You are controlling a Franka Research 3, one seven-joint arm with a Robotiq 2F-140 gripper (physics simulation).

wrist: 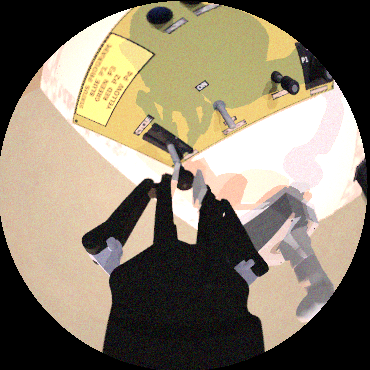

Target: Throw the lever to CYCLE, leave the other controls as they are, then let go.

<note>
In view: the gripper [185,173] and a yellow-green control panel [163,78].
</note>
